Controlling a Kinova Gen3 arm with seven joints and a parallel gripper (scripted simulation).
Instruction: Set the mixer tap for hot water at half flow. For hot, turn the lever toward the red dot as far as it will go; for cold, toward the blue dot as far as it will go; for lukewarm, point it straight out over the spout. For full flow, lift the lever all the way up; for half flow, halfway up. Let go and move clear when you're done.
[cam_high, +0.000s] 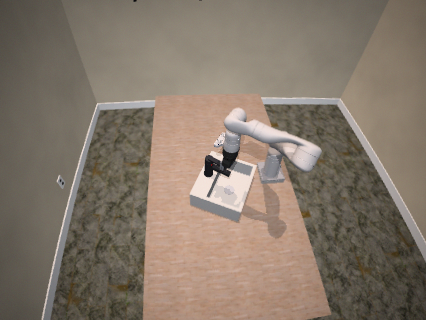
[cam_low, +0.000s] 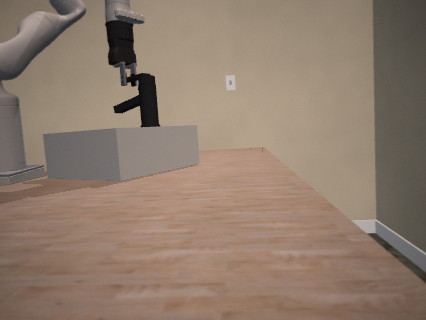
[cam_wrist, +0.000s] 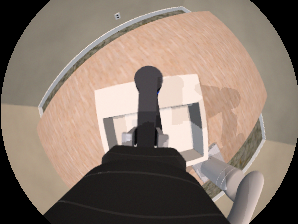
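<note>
My hand is 30 mm short of the lever and 20 mm to the left of it. The rest, counted from my hand: white sink block 40 mm behind, 230 mm below; then black mixer tap 50 mm ahead, 40 mm to the right, 40 mm below.
</note>
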